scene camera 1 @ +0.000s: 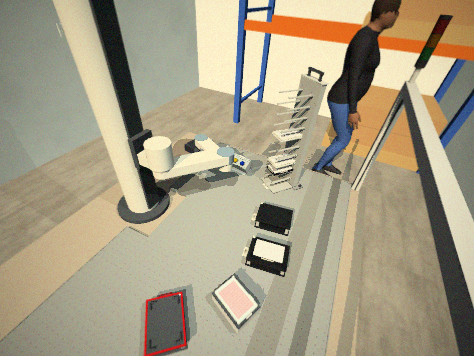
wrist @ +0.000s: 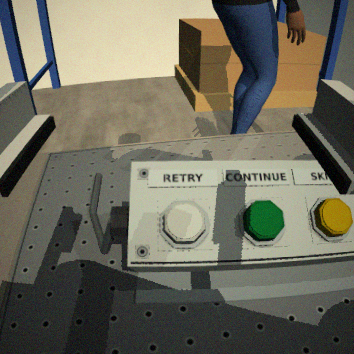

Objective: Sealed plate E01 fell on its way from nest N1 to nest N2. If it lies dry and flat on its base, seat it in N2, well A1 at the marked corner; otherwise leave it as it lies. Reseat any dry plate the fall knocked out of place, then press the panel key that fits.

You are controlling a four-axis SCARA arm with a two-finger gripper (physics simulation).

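Frame: origin at the arm's base, x ahead, y left, z up, level; metres.
Where they show: gripper, fingertip midpoint: (scene camera 1: 220,143) (wrist: 173,98); arm's base, origin of the base link: (scene camera 1: 144,204).
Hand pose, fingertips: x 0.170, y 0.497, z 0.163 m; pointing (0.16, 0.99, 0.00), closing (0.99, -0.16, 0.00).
Things, the pixels of their top centre, and the offset from my fingertips. "spot": a spot on its surface instead.
- key panel, middle of its top: (wrist: 295,174) (scene camera 1: 234,154) dy +0.026, dx +0.086, dz -0.067 m
- white RETRY key, middle of its top: (wrist: 184,210) dy +0.016, dx +0.009, dz -0.076 m
- green CONTINUE key, middle of its top: (wrist: 265,208) dy +0.008, dx +0.058, dz -0.076 m
- yellow SKIP key, middle of its top: (wrist: 337,205) dy +0.000, dx +0.108, dz -0.076 m
- blue key, middle of its top: (scene camera 1: 242,162) dy -0.008, dx +0.157, dz -0.076 m
- plate with a pink face, surface spot: (scene camera 1: 236,299) spot: dy -0.723, dx +0.471, dz -0.096 m
- white-topped plate, middle of its top: (scene camera 1: 269,250) dy -0.491, dx +0.507, dz -0.092 m
- black unit, middle of its top: (scene camera 1: 275,213) dy -0.292, dx +0.464, dz -0.087 m
- red-edged dark pad, surface spot: (scene camera 1: 166,320) spot: dy -0.880, dx +0.296, dz -0.111 m
My gripper (wrist: 173,98) is open with nothing between its fingers, above and in front of the key panel (scene camera 1: 243,159) (wrist: 150,210); its fingertips are hidden in the scene view. The wrist view shows the white RETRY key (wrist: 184,221), the green CONTINUE key (wrist: 264,220) and the yellow SKIP key (wrist: 334,217), partly cut off at the right. The blue key (scene camera 1: 242,163) shows in the scene view. A plate with a pink face (scene camera 1: 236,299) lies turned at an angle on the table. A white-topped plate (scene camera 1: 270,250) sits on a black holder. No plate or nest labels are readable.
A black unit (scene camera 1: 274,218) stands behind the white-topped plate. A red-edged dark pad (scene camera 1: 166,320) lies front left. A tall rack (scene camera 1: 309,120) with plates stands right of the panel. A person (scene camera 1: 354,75) (wrist: 257,55) is behind the table. A signal light (scene camera 1: 434,42) stands right.
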